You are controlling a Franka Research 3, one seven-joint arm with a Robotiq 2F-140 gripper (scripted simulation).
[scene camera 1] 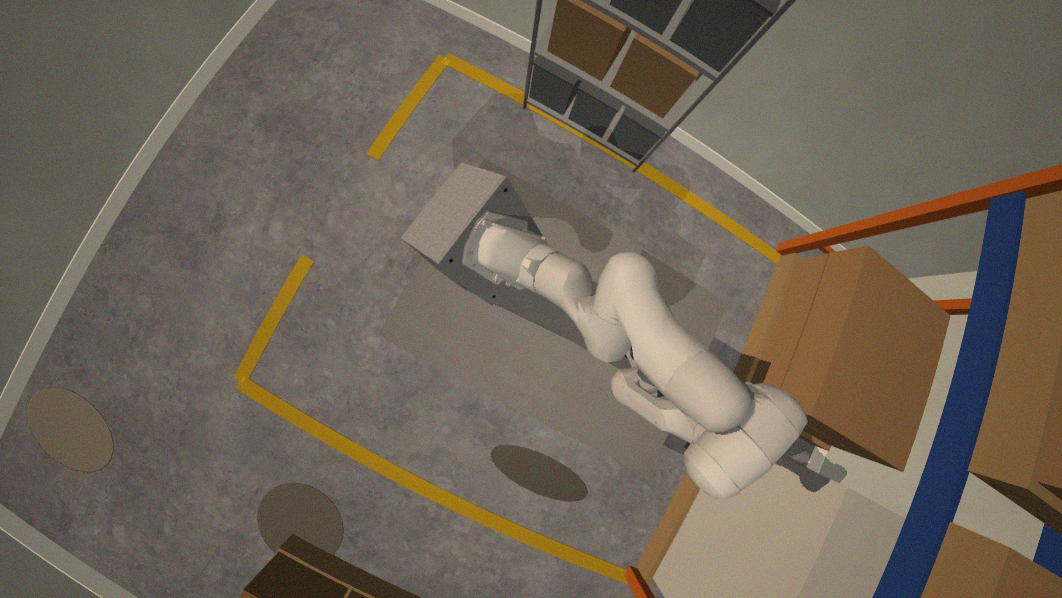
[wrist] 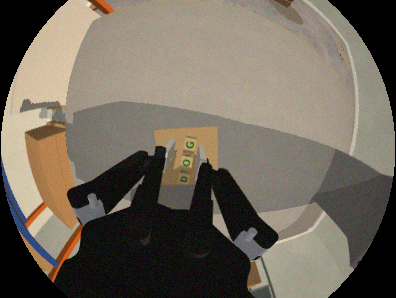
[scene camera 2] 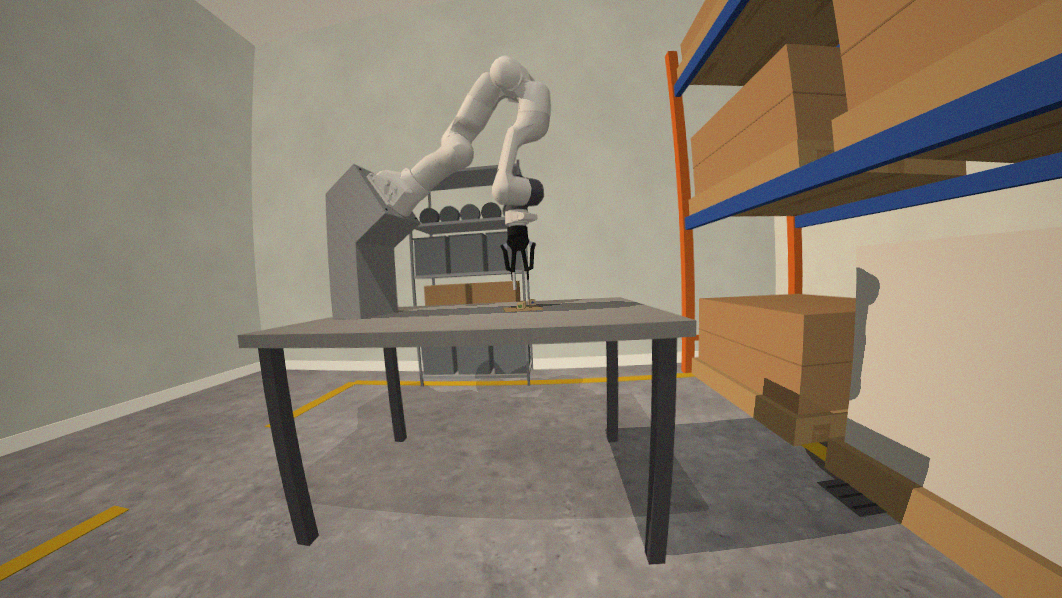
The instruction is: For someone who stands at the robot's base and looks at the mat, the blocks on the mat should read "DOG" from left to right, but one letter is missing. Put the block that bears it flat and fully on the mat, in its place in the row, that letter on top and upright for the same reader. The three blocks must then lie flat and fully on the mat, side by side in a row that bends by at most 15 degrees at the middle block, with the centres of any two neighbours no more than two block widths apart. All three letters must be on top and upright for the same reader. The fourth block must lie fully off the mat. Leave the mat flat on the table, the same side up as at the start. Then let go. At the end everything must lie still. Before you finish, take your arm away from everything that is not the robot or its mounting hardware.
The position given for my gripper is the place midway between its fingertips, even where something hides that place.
Note:
In view: my gripper point(scene camera 2: 520, 289) and a mat point(wrist: 207, 136).
My gripper shows as well in the wrist view point(wrist: 185, 149).

